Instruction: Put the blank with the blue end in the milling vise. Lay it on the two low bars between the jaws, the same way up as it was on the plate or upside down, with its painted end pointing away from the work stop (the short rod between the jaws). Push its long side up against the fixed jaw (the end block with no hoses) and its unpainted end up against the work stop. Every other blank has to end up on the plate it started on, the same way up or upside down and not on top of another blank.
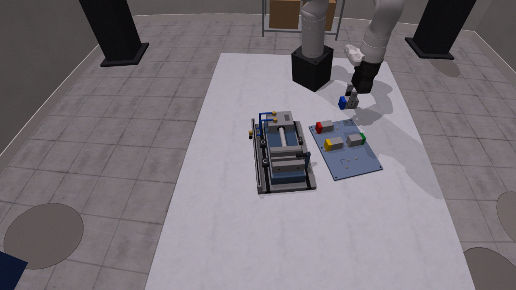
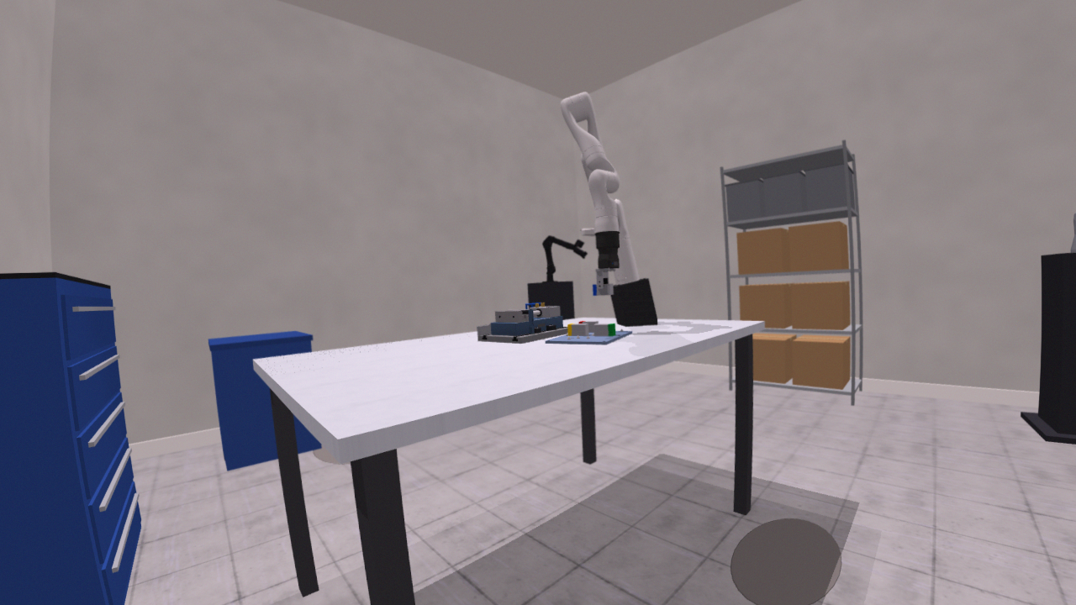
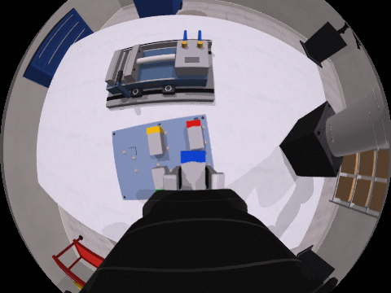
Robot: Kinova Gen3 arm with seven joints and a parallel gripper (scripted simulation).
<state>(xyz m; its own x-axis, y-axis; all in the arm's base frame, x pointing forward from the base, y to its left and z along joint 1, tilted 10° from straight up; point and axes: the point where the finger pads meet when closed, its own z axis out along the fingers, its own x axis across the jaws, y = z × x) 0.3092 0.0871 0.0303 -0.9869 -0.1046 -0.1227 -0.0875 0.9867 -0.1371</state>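
The fixed jaw is 22 cm ahead of my hand, 23 cm to the right of it and 9 cm below it. The rest, counted from my hand: blue-ended blank 2 cm below; red-ended blank 6 cm to the right, 14 cm below; green-ended blank 7 cm ahead, 4 cm to the left, 14 cm below.
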